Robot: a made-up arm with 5 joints.
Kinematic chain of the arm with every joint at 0, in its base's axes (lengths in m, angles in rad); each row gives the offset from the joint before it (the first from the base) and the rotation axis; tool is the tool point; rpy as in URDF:
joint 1: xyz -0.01 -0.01 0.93 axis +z
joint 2: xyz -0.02 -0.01 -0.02 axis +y
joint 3: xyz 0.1 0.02 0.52 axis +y
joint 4: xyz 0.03 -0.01 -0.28 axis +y
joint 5: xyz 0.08 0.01 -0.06 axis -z
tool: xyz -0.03 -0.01 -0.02 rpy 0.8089 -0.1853 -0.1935
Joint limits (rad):
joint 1: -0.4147..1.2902
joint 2: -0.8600..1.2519
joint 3: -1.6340..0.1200
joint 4: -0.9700..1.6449
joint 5: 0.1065..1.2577
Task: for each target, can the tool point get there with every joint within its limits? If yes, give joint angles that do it. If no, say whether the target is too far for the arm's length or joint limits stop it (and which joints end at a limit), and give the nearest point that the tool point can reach.
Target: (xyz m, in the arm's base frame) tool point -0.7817 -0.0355 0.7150
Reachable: no: joint limits stop it (at a limit: joint 2, joint 3, joint 4) | nearest point -0.1777 -0.0155 1.0427 | short by 0.687 m
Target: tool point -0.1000 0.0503 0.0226
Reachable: no: joint limits stop it (at a limit: joint 1, joint 2, joint 5) | nearest point 0.0489 0.3224 0.6353 | short by 0.687 m
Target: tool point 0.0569 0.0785 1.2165
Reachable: yes | joints 0.6256 -0.5835 -0.2886 0.1878 1.1173
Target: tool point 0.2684 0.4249 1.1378
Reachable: yes | joints 0.9648 0.3611 -0.8791 -0.5516 0.6059
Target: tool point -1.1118 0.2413 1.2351
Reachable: no: too far | nearest point -0.2922 0.0544 1.6229 | short by 0.926 m
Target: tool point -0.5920 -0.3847 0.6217
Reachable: no: joint limits stop it (at a limit: joint 2, joint 3, joint 4, joint 5) | nearest point -0.1502 -0.1003 1.0409 | short by 0.672 m
